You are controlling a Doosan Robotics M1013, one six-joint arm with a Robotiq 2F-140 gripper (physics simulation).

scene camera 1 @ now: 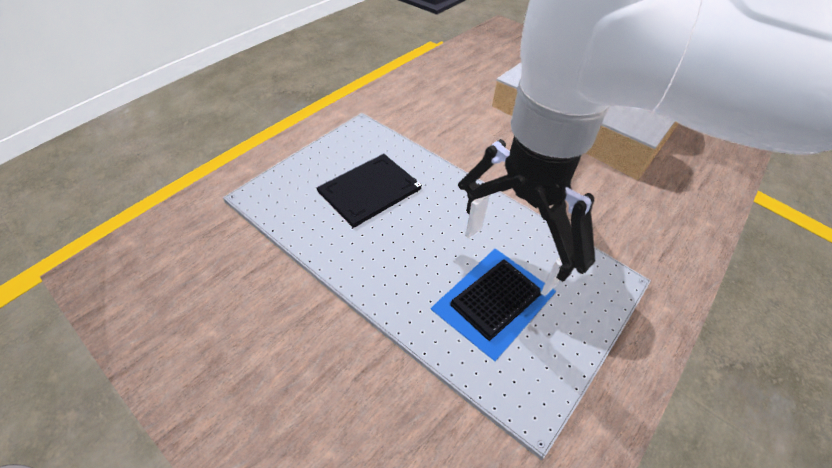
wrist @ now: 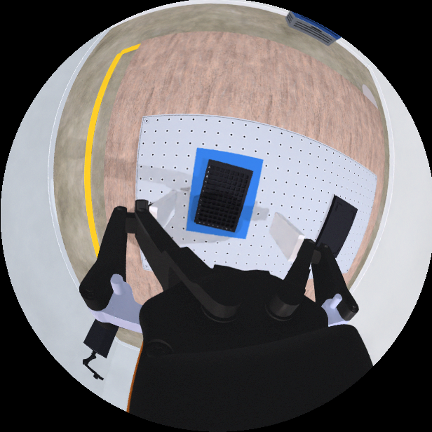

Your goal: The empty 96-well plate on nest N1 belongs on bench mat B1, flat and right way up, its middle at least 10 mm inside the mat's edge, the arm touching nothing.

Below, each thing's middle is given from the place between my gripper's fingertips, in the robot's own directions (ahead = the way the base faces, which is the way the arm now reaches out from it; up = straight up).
I see the black 96-well plate (scene camera 1: 493, 301) 100 mm below my hand. From my hand the other things lie so: blue bench mat B1 (scene camera 1: 494, 348): 110 mm below; then black nest N1 (scene camera 1: 374, 187): 50 mm behind, 320 mm to the right, 110 mm below.
